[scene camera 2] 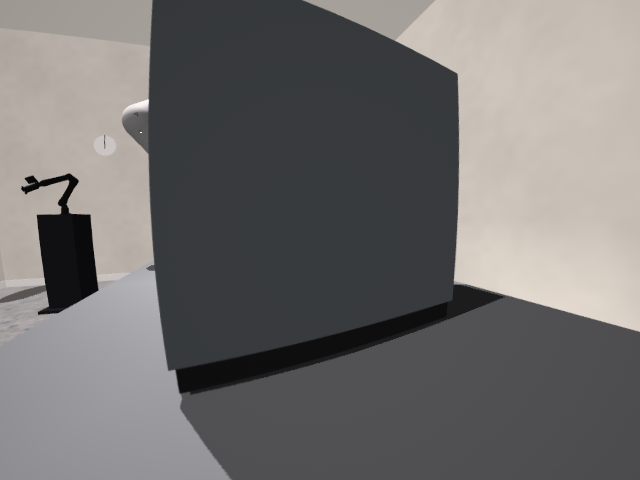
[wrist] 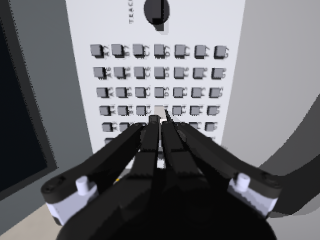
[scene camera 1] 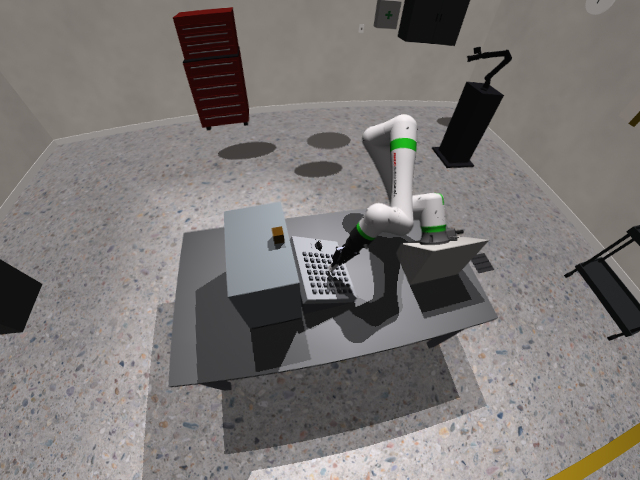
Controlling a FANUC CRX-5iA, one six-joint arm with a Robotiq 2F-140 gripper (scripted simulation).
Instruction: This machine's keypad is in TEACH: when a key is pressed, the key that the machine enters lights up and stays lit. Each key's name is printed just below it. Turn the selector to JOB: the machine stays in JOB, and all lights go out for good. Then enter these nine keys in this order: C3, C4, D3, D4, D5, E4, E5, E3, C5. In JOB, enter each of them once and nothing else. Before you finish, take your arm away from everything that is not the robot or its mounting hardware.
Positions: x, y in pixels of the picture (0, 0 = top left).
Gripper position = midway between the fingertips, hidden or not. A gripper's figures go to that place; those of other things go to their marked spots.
Labels:
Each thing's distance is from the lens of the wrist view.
gripper point(wrist: 159, 113): 0.22 m
grey machine box point(wrist: 51, 135): 0.30 m
white keypad panel point(wrist: 190, 30): 0.25 m
The marked spots on the white keypad panel and the grey machine box are 0.30 m apart.

